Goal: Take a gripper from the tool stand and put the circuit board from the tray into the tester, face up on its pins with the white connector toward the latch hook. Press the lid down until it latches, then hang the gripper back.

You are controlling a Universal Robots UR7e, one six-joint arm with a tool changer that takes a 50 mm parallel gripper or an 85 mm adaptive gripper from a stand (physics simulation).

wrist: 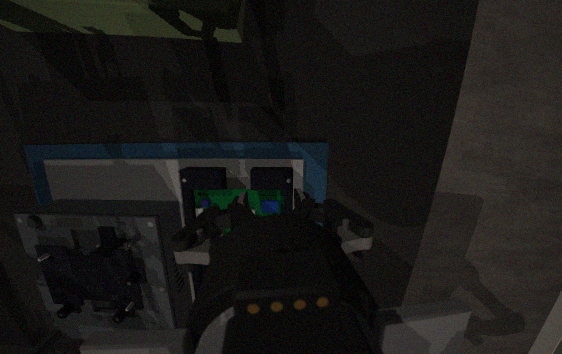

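The green circuit board lies face up between black holder blocks in the blue-rimmed tray. Blue parts and a bit of white show on it; its lower part is hidden by the gripper. My gripper is open, its fingers partly apart. The left fingertip shows over the board's middle and the right one near its right edge; the height above the board is hard to tell. A dark box with a grey metal plate and a black fixture, seemingly the tester, stands at the lower left. Its latch hook cannot be made out.
A yellow-green block or panel lies at the top left. The black holder blocks stand at the board's upper side. A pale grey block shows at the lower right. The view is dark, with shadows across the table.
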